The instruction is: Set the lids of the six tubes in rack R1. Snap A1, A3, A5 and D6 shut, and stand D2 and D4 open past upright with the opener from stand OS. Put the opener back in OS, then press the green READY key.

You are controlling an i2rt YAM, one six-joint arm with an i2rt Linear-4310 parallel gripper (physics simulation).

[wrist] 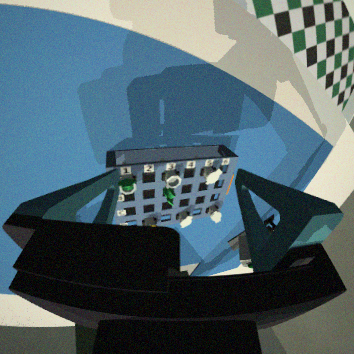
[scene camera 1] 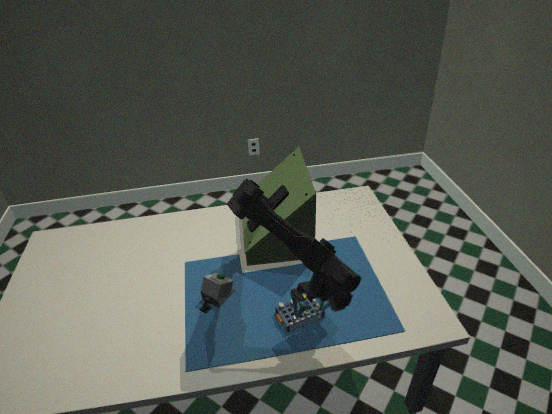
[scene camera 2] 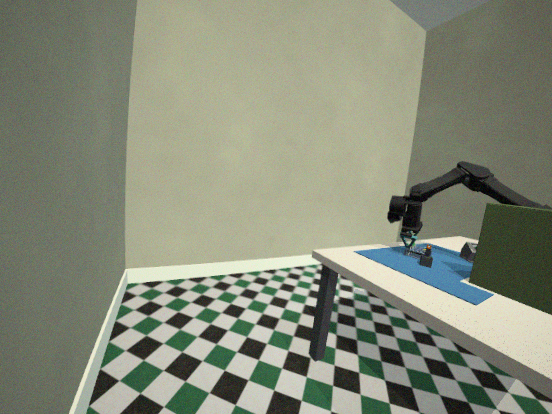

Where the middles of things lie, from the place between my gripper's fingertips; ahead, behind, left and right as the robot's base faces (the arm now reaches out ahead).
My gripper is now 26 cm to the left of the grey box with green button [scene camera 1: 216, 288], 18 cm past it and 1 cm above it.
